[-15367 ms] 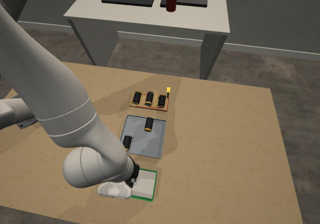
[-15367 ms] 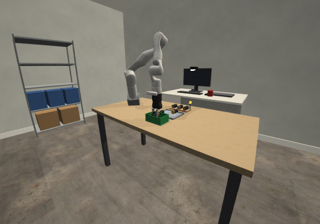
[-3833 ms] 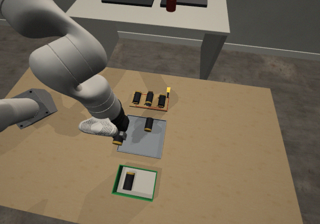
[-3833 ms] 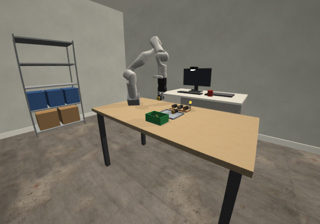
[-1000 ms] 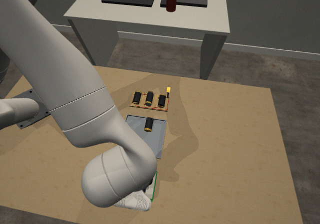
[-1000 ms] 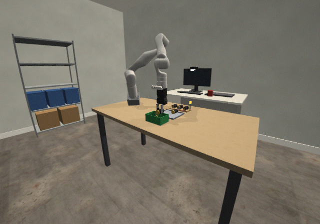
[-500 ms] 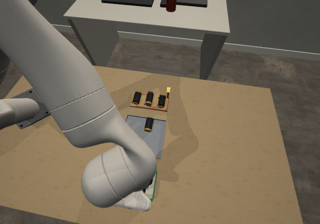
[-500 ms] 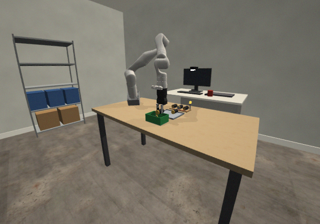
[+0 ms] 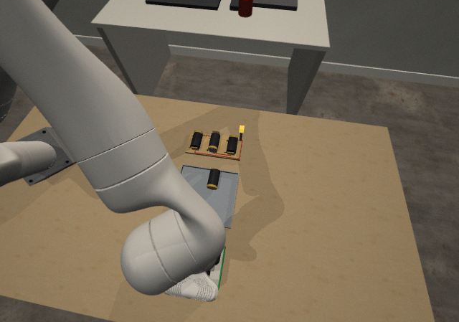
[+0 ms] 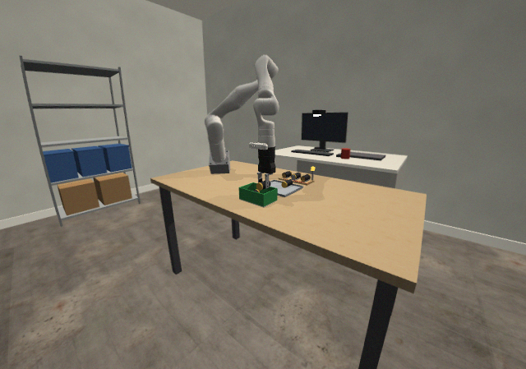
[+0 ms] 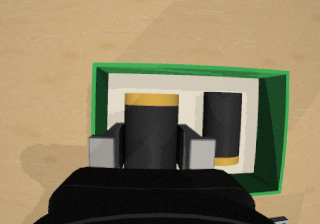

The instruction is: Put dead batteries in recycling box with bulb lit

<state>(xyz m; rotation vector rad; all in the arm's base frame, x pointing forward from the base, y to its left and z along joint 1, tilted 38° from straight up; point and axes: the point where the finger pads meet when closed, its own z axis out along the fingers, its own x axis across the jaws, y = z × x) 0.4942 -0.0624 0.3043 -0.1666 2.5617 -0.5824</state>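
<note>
My gripper is now 70 mm above the green recycling box and 30 mm past it. The rest, counted from my hand: grey tray: 190 mm to the left, 80 mm below, 50 mm behind.
</note>
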